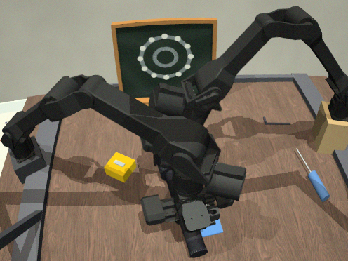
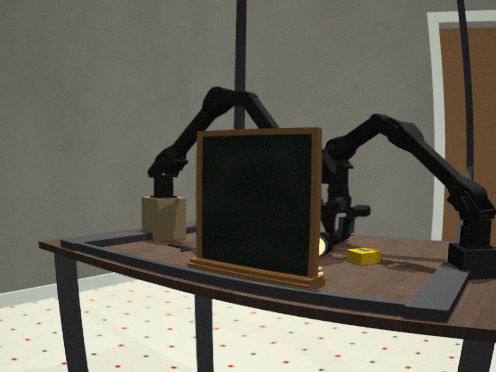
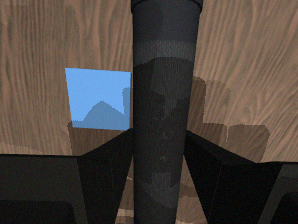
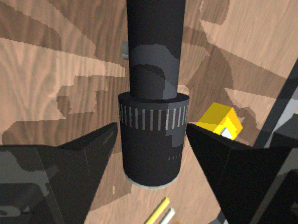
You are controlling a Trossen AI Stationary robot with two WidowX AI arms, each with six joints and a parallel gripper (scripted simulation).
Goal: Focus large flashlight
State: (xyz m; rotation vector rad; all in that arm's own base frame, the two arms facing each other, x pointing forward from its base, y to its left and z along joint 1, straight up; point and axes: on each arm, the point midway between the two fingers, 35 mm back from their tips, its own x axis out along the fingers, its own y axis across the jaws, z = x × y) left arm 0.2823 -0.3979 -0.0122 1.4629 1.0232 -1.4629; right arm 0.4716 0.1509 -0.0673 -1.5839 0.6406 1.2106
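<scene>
Now: right hand 1 cm short of the yellow block, 14 cm to the right of it and 3 cm above it. Round my right hand: blue card: 18 cm behind, 7 cm to the right, 5 cm below.
My left hand is 1 cm past the blue card, 5 cm to the left of it and 5 cm above it. Also, from my left hand: yellow block (18 cm ahead, 16 cm to the left, 3 cm below).
</scene>
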